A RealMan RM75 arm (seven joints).
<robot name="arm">
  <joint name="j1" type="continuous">
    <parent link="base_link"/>
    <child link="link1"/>
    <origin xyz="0 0 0.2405"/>
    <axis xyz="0 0 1"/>
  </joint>
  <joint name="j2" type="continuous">
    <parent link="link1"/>
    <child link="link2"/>
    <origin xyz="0 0 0" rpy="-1.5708 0 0"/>
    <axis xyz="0 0 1"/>
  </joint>
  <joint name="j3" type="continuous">
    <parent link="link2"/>
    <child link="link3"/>
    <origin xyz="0 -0.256 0" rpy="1.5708 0 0"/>
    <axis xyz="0 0 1"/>
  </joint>
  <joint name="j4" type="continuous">
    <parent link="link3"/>
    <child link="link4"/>
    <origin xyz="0 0 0" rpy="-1.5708 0 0"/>
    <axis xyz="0 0 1"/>
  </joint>
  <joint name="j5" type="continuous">
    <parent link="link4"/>
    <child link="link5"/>
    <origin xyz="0 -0.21 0" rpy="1.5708 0 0"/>
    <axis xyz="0 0 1"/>
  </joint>
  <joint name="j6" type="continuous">
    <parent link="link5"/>
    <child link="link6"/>
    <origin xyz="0 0 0" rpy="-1.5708 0 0"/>
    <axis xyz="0 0 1"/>
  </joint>
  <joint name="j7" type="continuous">
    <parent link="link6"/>
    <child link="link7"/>
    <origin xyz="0 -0.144 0" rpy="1.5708 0 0"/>
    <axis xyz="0 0 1"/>
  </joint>
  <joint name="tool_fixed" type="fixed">
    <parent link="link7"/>
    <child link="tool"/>
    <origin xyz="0 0 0"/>
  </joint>
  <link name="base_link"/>
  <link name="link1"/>
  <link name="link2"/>
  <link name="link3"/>
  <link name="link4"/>
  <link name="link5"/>
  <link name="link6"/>
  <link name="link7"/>
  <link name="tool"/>
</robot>
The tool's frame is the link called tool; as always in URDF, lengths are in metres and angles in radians. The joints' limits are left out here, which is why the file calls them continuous.
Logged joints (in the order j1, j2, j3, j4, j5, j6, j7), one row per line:
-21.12 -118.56 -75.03 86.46 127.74 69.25 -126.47
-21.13 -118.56 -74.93 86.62 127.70 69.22 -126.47
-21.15 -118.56 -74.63 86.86 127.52 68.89 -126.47
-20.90 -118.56 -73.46 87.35 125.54 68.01 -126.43
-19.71 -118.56 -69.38 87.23 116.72 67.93 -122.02
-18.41 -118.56 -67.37 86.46 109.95 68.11 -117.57
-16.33 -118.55 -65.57 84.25 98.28 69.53 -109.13
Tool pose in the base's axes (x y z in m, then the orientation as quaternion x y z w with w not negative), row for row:
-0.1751 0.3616 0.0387 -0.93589 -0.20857 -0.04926 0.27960
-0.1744 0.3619 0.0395 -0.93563 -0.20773 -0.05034 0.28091
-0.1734 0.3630 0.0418 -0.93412 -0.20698 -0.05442 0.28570
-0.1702 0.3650 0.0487 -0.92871 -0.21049 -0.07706 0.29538
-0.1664 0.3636 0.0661 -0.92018 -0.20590 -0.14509 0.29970
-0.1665 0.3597 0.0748 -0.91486 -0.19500 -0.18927 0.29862
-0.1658 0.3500 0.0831 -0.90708 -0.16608 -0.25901 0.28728
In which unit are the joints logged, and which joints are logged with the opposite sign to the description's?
The joints are logged in degrees. Opposite sign: j3.
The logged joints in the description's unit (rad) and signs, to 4 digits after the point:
-0.3686 -2.0693 1.3095 1.5090 2.2295 1.2086 -2.2073
-0.3688 -2.0693 1.3078 1.5118 2.2288 1.2081 -2.2073
-0.3691 -2.0693 1.3025 1.5160 2.2256 1.2024 -2.2073
-0.3648 -2.0693 1.2821 1.5245 2.1911 1.1870 -2.2066
-0.3440 -2.0693 1.2109 1.5225 2.0371 1.1856 -2.1297
-0.3213 -2.0693 1.1758 1.5090 1.9190 1.1887 -2.0520
-0.2850 -2.0691 1.1444 1.4704 1.7153 1.2135 -1.9047

